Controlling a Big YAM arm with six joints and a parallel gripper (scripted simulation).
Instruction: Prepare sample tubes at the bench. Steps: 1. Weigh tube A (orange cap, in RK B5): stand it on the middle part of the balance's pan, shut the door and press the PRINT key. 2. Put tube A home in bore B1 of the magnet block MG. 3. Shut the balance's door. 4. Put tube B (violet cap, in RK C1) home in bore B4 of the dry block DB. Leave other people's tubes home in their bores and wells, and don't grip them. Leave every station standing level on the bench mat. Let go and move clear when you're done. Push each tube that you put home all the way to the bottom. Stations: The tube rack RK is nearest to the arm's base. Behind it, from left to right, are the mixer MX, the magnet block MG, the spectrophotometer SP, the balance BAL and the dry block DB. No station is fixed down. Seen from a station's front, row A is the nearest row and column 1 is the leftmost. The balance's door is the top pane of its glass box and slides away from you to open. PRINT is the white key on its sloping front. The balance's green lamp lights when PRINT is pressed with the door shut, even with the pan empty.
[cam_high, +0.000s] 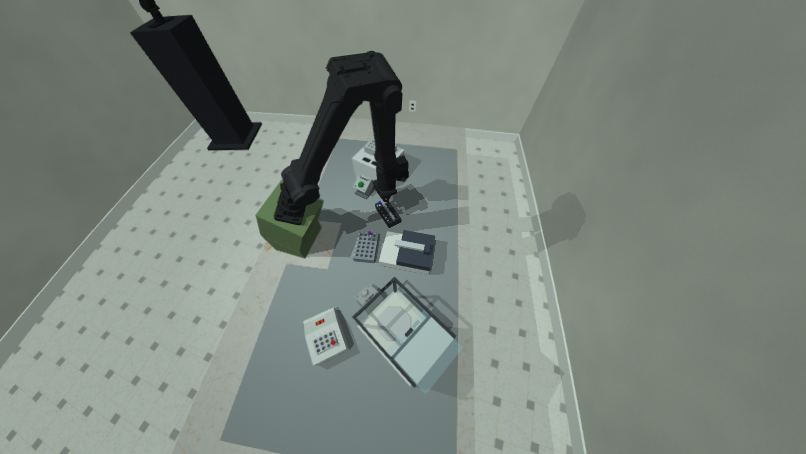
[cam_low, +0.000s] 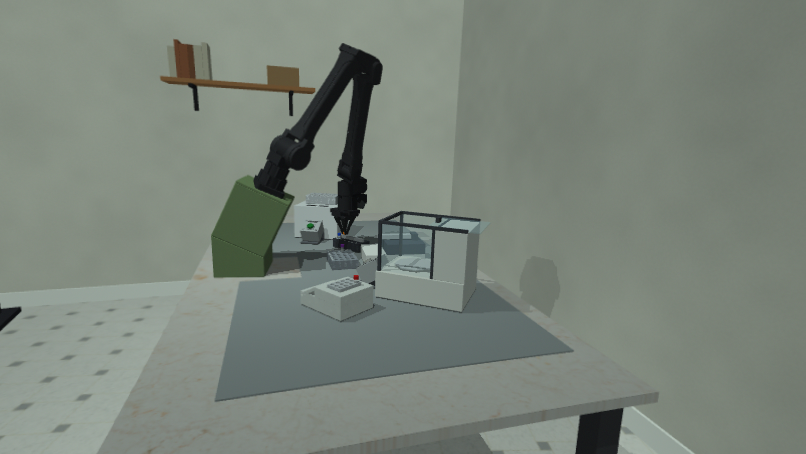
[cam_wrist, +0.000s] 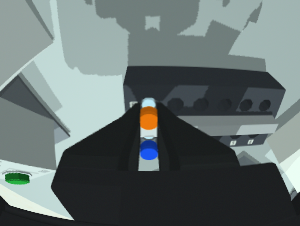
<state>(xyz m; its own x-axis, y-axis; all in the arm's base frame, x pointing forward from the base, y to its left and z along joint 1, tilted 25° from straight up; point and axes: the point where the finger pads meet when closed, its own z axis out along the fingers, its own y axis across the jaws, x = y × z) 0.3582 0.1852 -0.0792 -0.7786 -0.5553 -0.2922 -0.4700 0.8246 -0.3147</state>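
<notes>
The blue-capped tube lies 30 mm behind my hand, 20 mm to the right of it and 20 mm below it. The rest, counted from my hand: magnet block MG (10 mm ahead, 50 mm to the right, 30 mm below); then tube B (60 mm behind, 170 mm to the right, 20 mm below); then tube rack RK (70 mm behind, 220 mm to the right, 40 mm below).
</notes>
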